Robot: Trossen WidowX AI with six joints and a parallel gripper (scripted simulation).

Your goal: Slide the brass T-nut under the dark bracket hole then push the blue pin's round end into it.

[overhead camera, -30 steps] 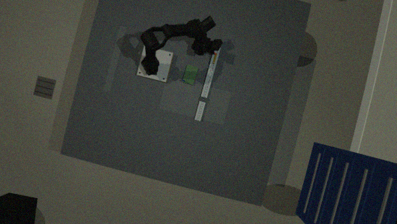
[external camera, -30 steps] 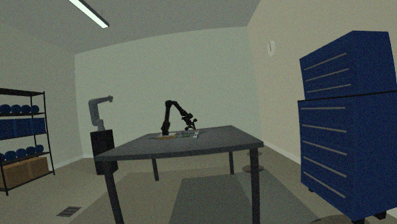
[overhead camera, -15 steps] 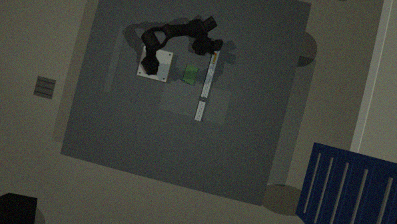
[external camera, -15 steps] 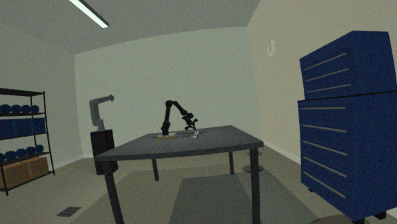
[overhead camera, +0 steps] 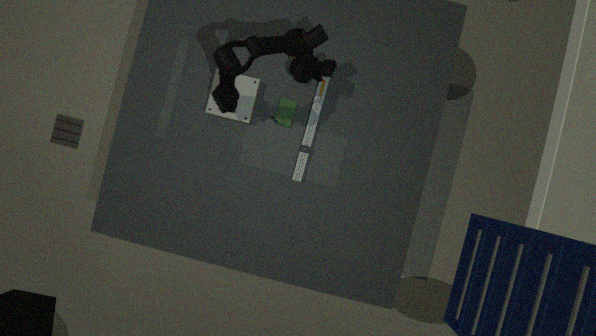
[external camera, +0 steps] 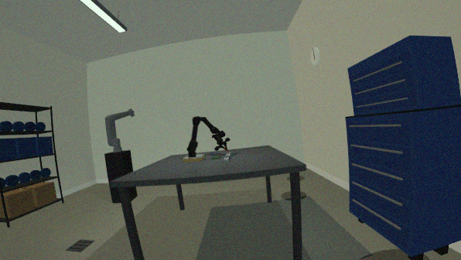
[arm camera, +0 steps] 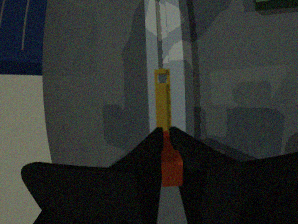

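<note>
Now: gripper tip 2 cm to the left of the brass T-nut. Also, from my gripper tip: blue pin (15 cm behind, 18 cm to the right, 2 cm below); then green tray (13 cm behind, 16 cm to the right, 4 cm below).
</note>
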